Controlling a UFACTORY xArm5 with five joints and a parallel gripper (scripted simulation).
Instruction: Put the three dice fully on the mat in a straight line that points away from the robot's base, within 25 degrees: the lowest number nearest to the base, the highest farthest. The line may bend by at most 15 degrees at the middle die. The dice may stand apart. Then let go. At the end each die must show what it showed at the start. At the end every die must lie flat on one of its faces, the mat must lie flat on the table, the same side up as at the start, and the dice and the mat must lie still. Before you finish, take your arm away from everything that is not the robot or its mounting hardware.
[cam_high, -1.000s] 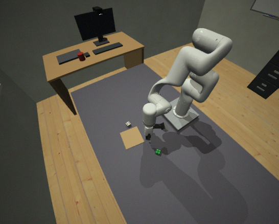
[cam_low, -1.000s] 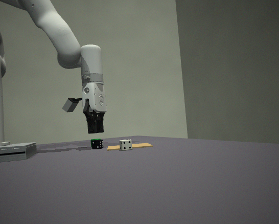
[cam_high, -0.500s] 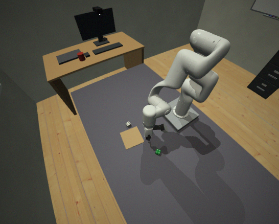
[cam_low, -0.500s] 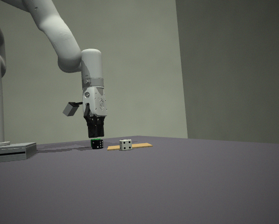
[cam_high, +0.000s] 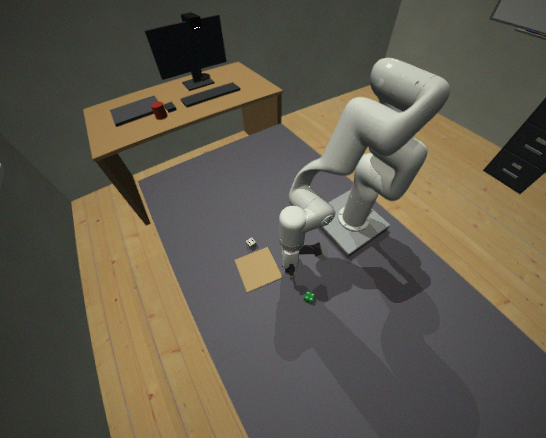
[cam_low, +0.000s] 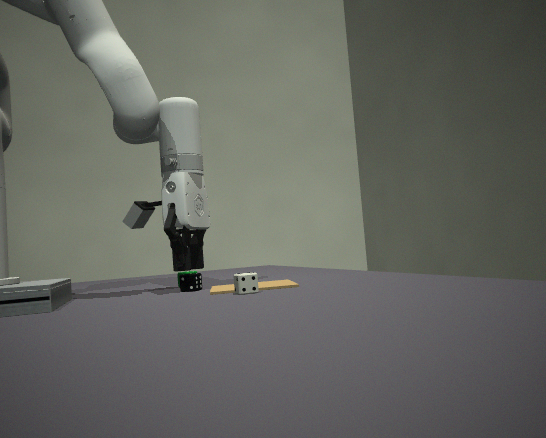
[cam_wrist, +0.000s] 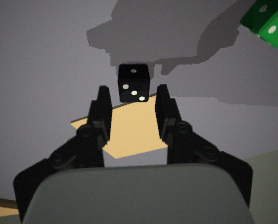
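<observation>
Right now my hand is 40 mm above the black die. From my hand the other things lie so: tan mat: 90 mm ahead, 80 mm to the right, 50 mm below; then green die: 30 mm ahead, 130 mm to the left, 40 mm below; then white die: 40 mm ahead, 180 mm to the right, 40 mm below.
</observation>
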